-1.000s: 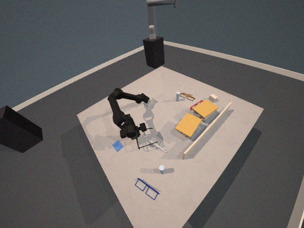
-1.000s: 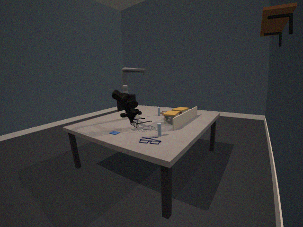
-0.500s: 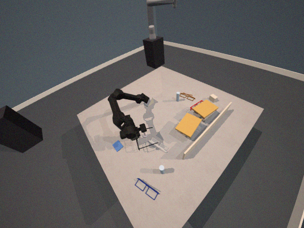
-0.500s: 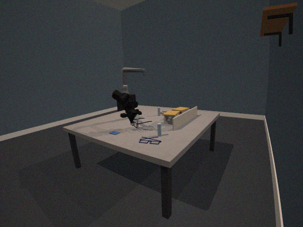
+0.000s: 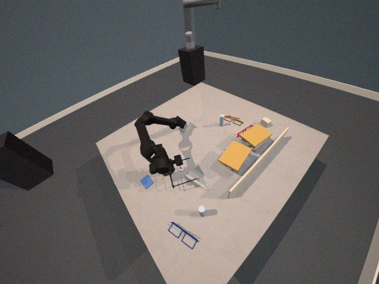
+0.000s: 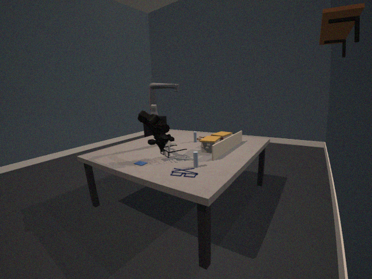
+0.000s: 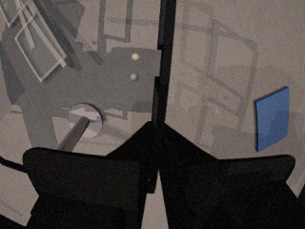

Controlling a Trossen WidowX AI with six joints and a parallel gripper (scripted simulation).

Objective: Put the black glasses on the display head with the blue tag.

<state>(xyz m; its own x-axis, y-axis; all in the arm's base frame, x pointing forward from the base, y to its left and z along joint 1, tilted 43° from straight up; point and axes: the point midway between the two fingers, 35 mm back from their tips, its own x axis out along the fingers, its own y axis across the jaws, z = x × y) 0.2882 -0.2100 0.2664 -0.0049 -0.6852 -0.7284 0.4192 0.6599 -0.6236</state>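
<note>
My gripper tip is 7 cm to the right of the grey post, 3 cm above it and 1 cm short of it. Also, from my gripper tip: long beige board 44 cm to the left, 34 cm ahead; then beige block 79 cm to the left, 19 cm ahead, 3 cm below; then blue tag 14 cm to the right, 8 cm behind, 6 cm below.
</note>
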